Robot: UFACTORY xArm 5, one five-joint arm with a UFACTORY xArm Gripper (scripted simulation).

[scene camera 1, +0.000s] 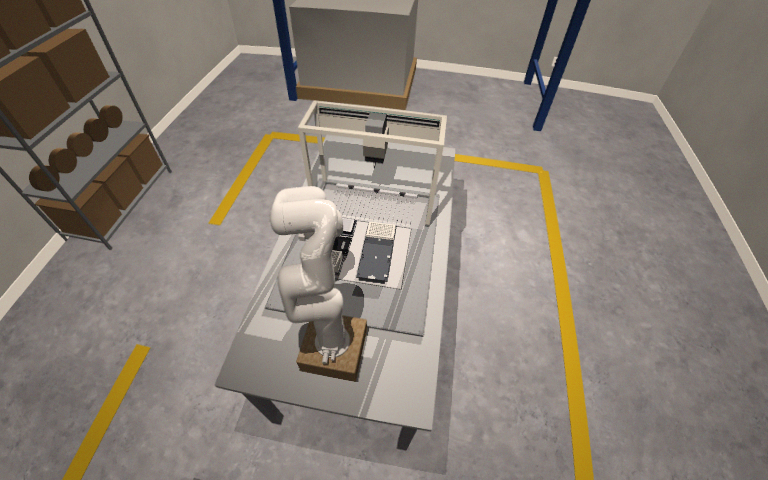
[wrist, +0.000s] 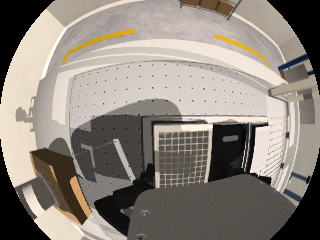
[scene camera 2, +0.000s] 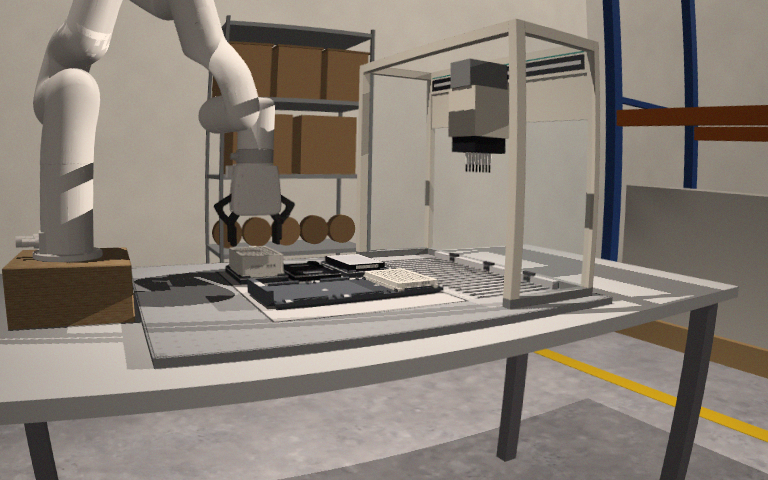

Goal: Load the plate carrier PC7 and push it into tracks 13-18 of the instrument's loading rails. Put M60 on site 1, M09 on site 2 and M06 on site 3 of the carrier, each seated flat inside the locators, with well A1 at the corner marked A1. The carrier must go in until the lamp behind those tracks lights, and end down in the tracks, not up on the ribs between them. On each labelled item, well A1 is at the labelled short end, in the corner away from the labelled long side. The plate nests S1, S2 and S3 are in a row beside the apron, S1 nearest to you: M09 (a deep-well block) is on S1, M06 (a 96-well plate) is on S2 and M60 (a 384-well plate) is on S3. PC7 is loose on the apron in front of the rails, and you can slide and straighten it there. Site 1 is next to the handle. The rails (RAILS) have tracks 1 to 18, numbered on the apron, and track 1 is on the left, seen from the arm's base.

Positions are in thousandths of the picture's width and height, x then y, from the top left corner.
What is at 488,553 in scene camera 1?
A plate carrier PC7.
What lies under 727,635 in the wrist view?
A plate nest.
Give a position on a 96-well plate M06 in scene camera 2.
At 521,582
